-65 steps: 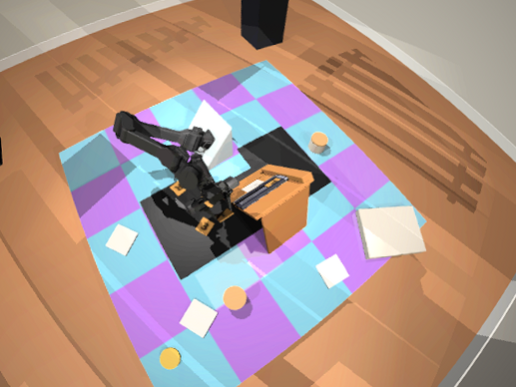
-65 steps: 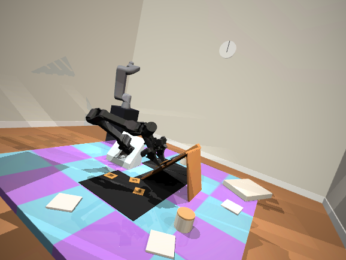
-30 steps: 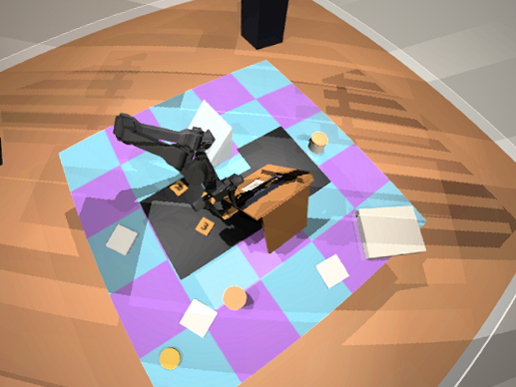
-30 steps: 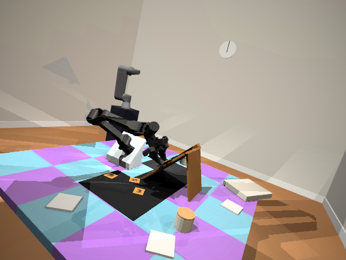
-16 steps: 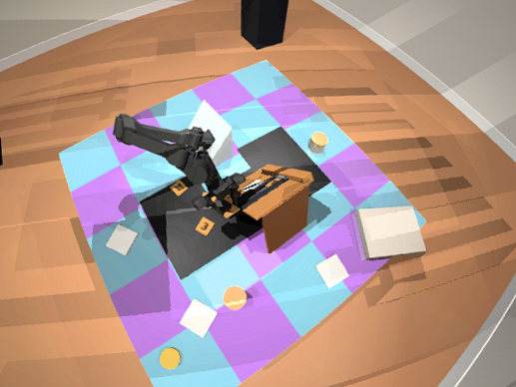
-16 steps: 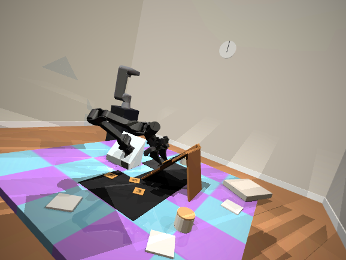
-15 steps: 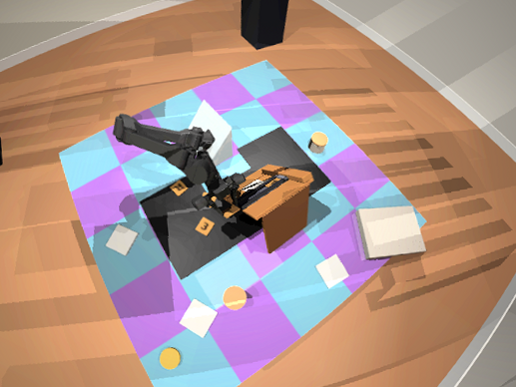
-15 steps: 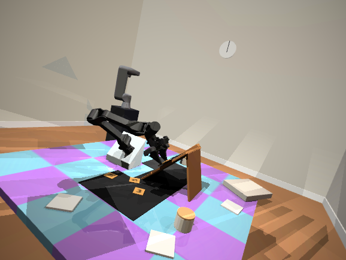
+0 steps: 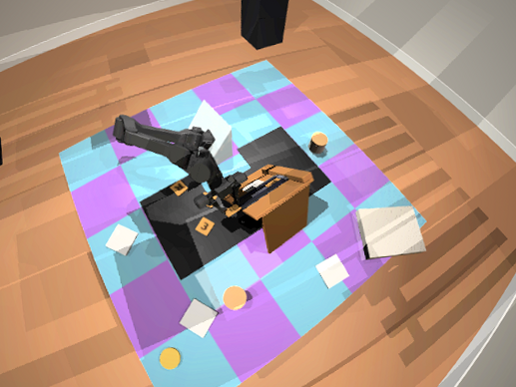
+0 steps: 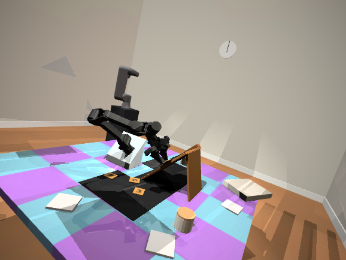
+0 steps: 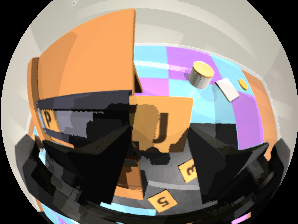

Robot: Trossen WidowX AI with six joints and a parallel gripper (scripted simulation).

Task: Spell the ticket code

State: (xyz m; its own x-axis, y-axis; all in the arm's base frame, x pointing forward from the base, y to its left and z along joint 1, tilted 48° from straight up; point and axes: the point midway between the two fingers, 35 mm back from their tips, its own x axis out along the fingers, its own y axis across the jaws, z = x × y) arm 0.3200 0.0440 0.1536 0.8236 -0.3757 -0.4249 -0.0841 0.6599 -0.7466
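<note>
The orange letter tile marked p is 18 cm to the left of my gripper tip and 1 cm behind it. The rest, counted from my gripper tip: black mat: 17 cm below, 16 cm behind, 9 cm to the left; letter tile: right at my gripper tip; white ticket: 13 cm to the left, 7 cm below, 7 cm behind.
</note>
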